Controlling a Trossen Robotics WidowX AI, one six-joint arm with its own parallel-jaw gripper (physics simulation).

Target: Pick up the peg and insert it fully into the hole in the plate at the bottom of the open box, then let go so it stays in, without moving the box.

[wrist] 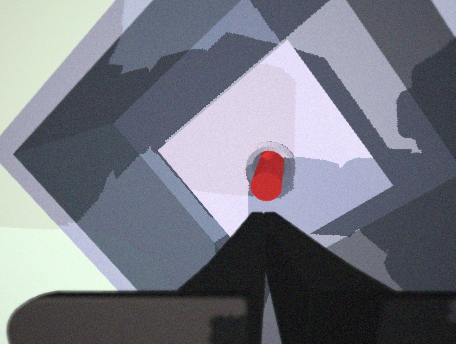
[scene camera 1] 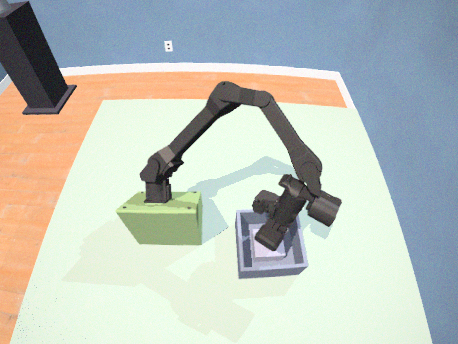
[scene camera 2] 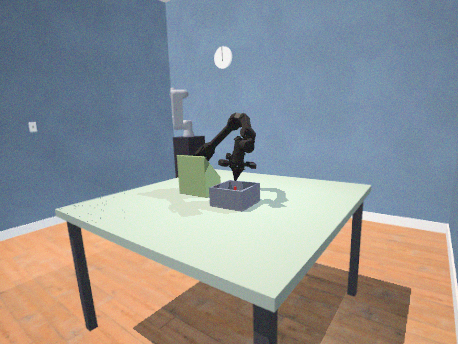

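Where they show: gripper, fingertip midpoint: (wrist: 262, 223) (scene camera 2: 235, 180); arm's base, link origin: (scene camera 1: 158, 199) (scene camera 2: 197, 165).
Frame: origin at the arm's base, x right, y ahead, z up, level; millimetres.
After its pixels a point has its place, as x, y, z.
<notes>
The red peg (wrist: 267, 175) @(60, 325, -75) (scene camera 2: 235, 188) @(67, 333, -81) stands with its lower end in the round hole (wrist: 290, 175) @(56, 338, -102) of the pale plate (wrist: 225, 135) @(75, 302, -105) (scene camera 1: 259, 252) @(98, 300, -105). In the wrist view its top is offset toward the fingers; whether it leans or is fully seated is hard to tell. The plate lies at the bottom of the open grey-blue box (wrist: 60, 85) @(113, 243, -65) (scene camera 1: 272, 272) @(159, 337, -102) (scene camera 2: 225, 199) @(158, 341, -115). My gripper (wrist: 262, 223) @(63, 331, -42) (scene camera 2: 236, 180) @(63, 331, -42) is shut and empty, pointing down above the peg, with its tips near the box's rim height in scene camera 2. In scene camera 1 the arm hides the peg and fingertips.
The green base block (scene camera 1: 167, 227) @(73, 36, -21) (scene camera 2: 192, 175) @(73, 30, -42) carries the arm and stands beside the box on the pale green table (scene camera 1: 150, 310) @(286, -9, -163) (scene camera 2: 200, 235) @(454, 458, -163). The box walls surround the plate and peg. A dark pedestal (scene camera 1: 32, 60) stands beyond the table.
</notes>
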